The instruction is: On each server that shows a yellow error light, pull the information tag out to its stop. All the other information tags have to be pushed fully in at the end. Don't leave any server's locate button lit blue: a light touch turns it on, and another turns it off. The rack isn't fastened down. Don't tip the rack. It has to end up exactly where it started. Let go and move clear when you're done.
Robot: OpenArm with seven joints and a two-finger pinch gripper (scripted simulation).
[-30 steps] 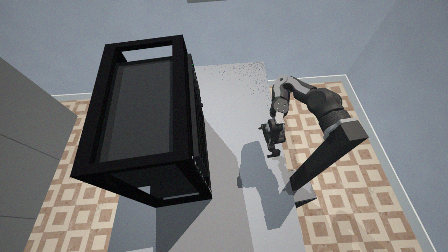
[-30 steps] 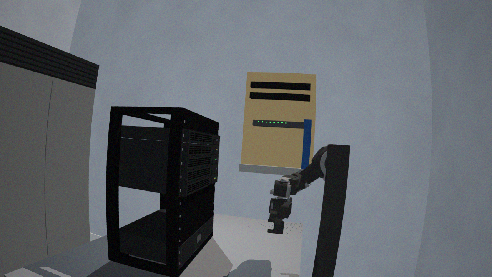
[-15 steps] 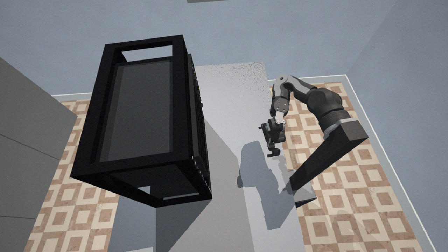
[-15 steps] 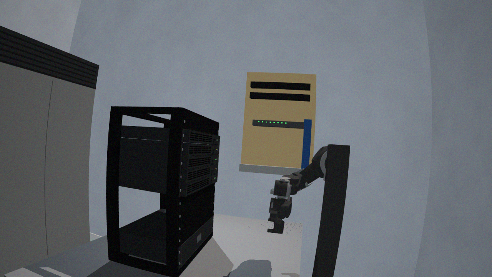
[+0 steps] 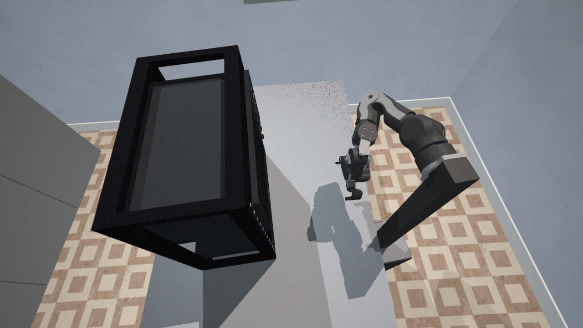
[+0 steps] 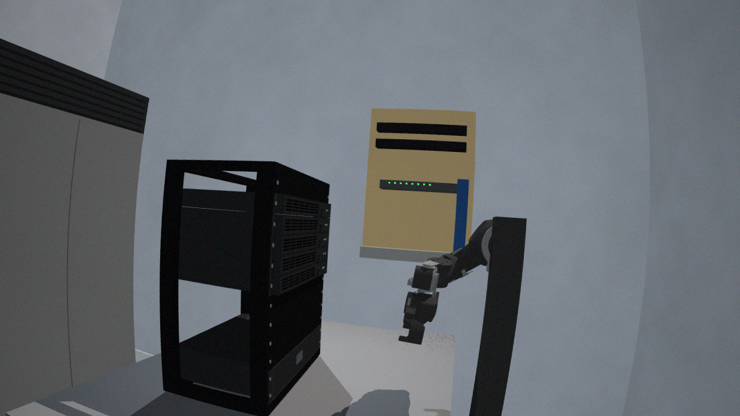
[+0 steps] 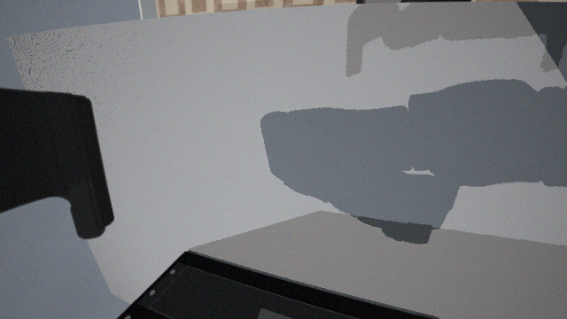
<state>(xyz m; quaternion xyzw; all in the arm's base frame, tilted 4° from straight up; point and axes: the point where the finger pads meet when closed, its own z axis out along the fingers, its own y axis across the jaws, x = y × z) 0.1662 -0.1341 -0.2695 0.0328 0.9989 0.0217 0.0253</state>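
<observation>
The grey locate button is 28 cm ahead of my hand, 24 cm to the right of it and 23 cm above it.
</observation>
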